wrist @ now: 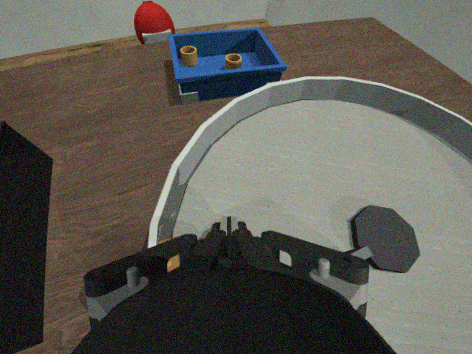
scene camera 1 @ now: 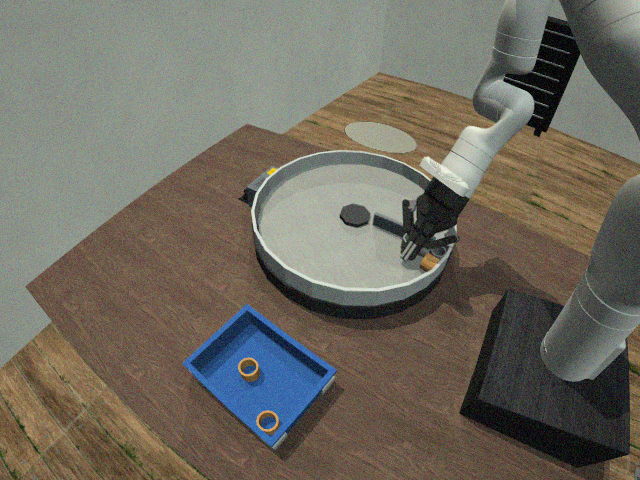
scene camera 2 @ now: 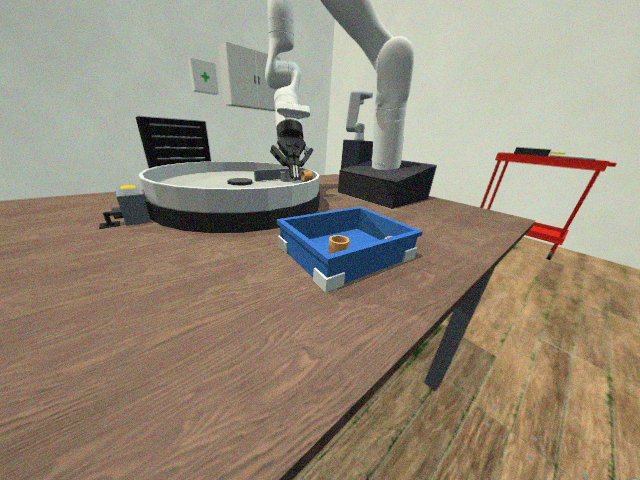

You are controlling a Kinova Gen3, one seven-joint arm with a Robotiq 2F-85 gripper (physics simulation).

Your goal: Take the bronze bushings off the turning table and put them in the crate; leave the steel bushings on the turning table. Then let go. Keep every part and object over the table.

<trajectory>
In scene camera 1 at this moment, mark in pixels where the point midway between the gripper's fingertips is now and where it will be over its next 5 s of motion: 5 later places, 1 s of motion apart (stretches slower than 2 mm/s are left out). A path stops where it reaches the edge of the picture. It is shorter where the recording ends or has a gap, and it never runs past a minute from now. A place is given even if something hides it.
My gripper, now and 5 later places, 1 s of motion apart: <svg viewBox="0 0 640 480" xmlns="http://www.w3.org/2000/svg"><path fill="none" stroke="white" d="M404 259L412 240L411 240L411 239L411 239L411 240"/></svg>
</trajectory>
